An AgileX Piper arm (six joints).
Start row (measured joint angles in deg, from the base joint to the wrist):
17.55 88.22 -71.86 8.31 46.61 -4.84
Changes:
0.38 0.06 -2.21 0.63 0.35 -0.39
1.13 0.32 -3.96 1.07 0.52 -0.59
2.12 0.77 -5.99 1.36 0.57 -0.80
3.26 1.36 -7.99 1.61 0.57 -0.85
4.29 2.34 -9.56 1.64 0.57 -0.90
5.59 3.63 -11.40 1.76 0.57 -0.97
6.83 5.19 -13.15 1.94 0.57 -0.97
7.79 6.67 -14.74 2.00 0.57 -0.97
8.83 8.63 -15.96 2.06 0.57 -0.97
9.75 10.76 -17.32 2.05 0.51 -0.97
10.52 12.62 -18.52 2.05 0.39 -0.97
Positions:
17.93 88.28 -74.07 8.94 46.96 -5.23
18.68 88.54 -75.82 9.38 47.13 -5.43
19.67 88.99 -77.85 9.67 47.18 -5.64
20.81 89.58 -79.85 9.92 47.18 -5.69
21.84 90.56 -81.42 9.95 47.18 -5.74
23.14 91.85 -83.26 10.07 47.18 -5.81
24.38 93.41 -85.01 10.25 47.18 -5.81
25.34 94.89 -86.60 10.31 47.18 -5.81
26.38 96.85 -87.82 10.37 47.18 -5.81
27.30 98.98 -89.18 10.36 47.12 -5.81
28.07 100.84 -90.38 10.36 47.00 -5.81

